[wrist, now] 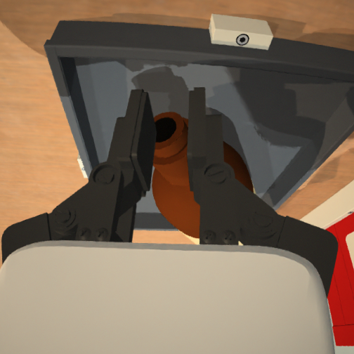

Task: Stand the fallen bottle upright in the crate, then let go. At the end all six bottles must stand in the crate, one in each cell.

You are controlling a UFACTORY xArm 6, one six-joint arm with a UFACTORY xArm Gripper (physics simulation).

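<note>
A brown bottle (174, 192) shows in the middle of the wrist view. Its dark open mouth faces toward the camera and its wide body runs toward the lower right, partly hidden behind the right finger and the gripper's housing. My gripper (171, 109) is open by a narrow gap. Its two dark fingers stand on either side of the bottle's neck, and I see no firm hold on it. Part of a red piece with pale edges (344, 272) shows at the right edge; I cannot tell whether it is the crate. The crate's cells and the other bottles do not show.
A dark grey shallow box (125, 36) with raised walls lies beyond and beneath the fingers on the wooden table (22, 135). A pale block (225, 32) with a round mark sits at its far wall. A pale edge (332, 205) runs above the red piece.
</note>
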